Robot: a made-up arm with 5 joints.
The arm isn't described. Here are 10 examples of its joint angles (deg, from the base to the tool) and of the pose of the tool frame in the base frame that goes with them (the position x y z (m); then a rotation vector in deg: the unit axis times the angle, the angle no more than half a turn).
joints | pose
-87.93 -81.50 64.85 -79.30 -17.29 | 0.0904 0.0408 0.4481 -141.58 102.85 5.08
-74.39 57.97 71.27 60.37 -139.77 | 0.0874 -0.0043 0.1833 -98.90 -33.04 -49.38
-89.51 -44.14 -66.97 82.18 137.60 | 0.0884 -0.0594 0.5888 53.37 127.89 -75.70
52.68 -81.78 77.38 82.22 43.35 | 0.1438 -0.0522 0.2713 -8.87 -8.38 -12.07
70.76 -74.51 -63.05 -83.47 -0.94 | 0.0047 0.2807 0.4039 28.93 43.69 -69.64
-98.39 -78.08 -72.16 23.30 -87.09 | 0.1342 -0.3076 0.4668 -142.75 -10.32 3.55
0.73 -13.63 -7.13 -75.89 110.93 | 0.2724 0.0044 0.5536 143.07 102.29 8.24
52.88 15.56 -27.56 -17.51 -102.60 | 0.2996 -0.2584 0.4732 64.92 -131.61 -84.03
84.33 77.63 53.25 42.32 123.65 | 0.1019 0.0040 0.1147 82.37 -18.41 29.80
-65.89 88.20 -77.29 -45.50 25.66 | 0.2541 0.3705 0.2451 48.59 -123.30 48.68
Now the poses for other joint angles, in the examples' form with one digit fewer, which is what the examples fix.
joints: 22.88 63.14 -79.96 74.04 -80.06
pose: 0.444 -0.140 0.294 18.9 -32.7 -102.5
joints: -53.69 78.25 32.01 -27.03 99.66
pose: 0.167 0.109 0.021 -3.4 -8.5 150.3
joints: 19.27 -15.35 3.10 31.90 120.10
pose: 0.339 -0.078 0.435 -73.0 -29.1 84.2
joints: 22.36 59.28 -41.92 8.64 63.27
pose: 0.469 -0.146 0.230 -43.1 -48.8 34.0
